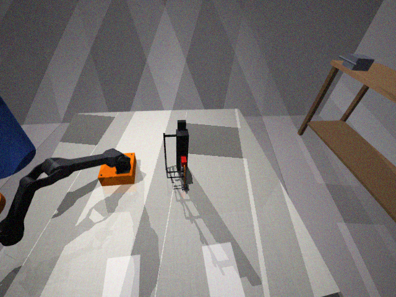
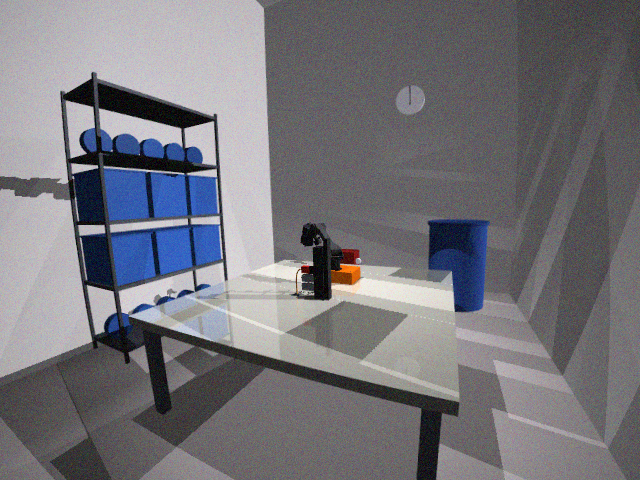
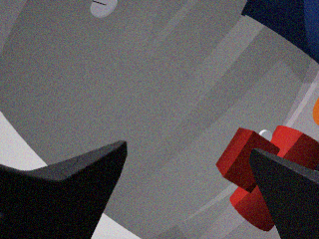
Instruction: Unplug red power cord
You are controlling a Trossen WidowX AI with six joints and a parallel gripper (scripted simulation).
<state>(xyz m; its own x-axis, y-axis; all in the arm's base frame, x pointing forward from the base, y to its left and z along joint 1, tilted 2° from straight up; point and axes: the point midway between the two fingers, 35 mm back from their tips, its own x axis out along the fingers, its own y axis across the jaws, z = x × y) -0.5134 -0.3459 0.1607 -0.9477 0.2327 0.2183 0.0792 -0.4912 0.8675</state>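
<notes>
Right now the red plug is 850 mm ahead of my gripper tip, 310 mm to the left of it and 100 mm below it.
</notes>
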